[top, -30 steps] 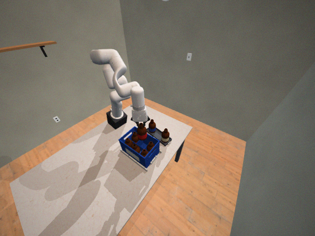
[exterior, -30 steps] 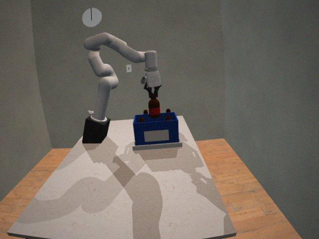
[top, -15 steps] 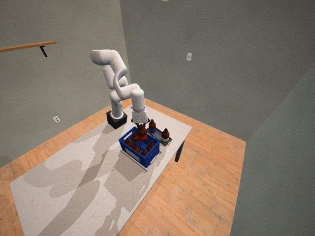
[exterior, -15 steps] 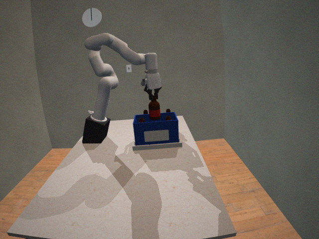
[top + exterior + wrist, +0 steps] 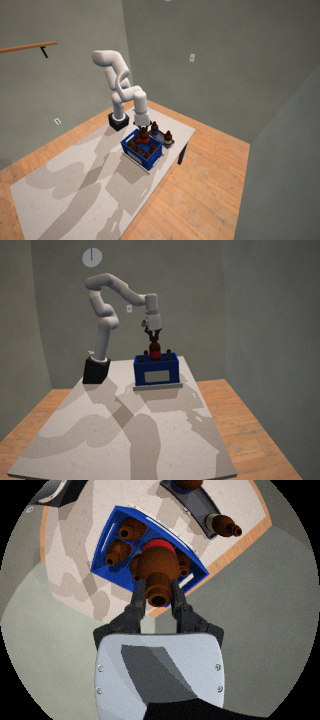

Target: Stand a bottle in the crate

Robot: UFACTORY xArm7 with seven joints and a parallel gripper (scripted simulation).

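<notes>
The blue crate is 40 mm to the right of my hand and 210 mm below it. The rest, counted from my hand: dark tray: 30 mm ahead, 200 mm to the left, 290 mm below.
</notes>
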